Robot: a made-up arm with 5 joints. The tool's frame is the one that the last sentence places.
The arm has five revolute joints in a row. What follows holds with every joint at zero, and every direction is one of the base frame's.
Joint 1 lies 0.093 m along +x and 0.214 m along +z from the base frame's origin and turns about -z.
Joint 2 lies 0.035 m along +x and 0.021 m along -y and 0.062 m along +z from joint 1 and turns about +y.
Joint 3 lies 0.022 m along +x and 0.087 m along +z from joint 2 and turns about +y.
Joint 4 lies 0.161 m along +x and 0.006 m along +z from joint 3 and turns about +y.
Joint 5 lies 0.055 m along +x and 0.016 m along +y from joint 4 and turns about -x.
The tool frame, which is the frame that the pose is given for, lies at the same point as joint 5; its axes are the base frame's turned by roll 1.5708, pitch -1.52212 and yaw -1.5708 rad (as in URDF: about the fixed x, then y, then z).
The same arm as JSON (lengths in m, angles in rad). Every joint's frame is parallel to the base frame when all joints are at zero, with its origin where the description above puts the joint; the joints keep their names.
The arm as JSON. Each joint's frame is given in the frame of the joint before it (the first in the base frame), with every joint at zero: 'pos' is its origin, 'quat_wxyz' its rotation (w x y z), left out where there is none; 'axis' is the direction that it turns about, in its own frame. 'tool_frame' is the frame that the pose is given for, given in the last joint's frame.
{"length_unit": "m", "angle_unit": "rad", "joints": [
  {"joint": "joint 1", "pos": [0.093, 0.0, 0.214], "axis": "-z"},
  {"joint": "joint 2", "pos": [0.035, -0.021, 0.062], "axis": "+y"},
  {"joint": "joint 3", "pos": [0.022, 0.0, 0.087], "axis": "+y"},
  {"joint": "joint 4", "pos": [0.161, 0.0, 0.006], "axis": "+y"},
  {"joint": "joint 5", "pos": [0.055, 0.016, 0.0], "axis": "-x"}
], "tool_frame": {"pos": [0.0, 0.0, 0.0], "quat_wxyz": [0.706897, 0.017208, -0.706897, -0.017208]}}

